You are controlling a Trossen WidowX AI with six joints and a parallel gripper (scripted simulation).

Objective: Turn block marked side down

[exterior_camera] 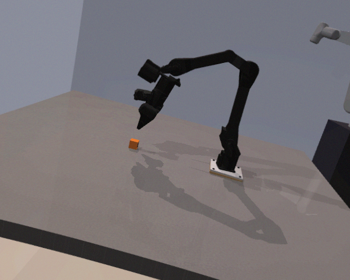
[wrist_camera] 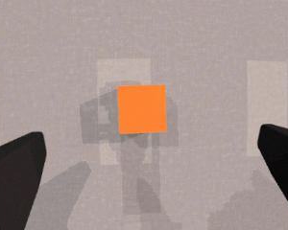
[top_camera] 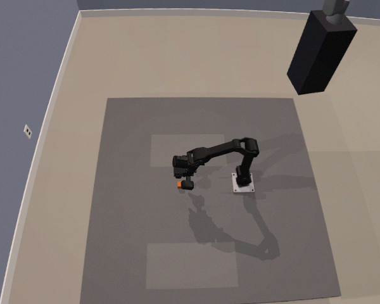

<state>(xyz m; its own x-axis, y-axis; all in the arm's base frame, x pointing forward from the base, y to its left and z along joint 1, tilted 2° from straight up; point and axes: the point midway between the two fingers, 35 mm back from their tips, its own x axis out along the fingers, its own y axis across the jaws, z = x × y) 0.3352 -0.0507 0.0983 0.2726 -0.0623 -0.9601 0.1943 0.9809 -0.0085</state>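
Now: gripper tip 70 mm above the orange block.
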